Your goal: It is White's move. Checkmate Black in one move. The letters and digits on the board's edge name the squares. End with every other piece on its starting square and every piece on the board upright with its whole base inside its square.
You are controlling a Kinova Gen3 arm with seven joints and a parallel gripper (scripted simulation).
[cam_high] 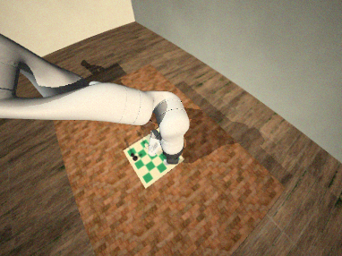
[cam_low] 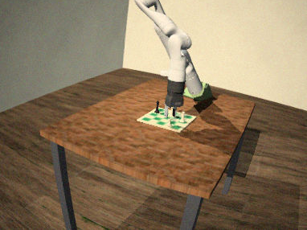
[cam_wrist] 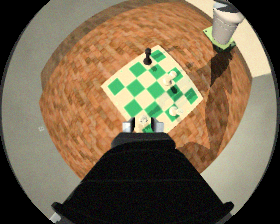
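Now: hand 80 mm past the chessboard, 20 mm to the left of it and 60 mm above it. Round my hand: black piece: 130 mm behind, 90 mm to the right, 30 mm below.
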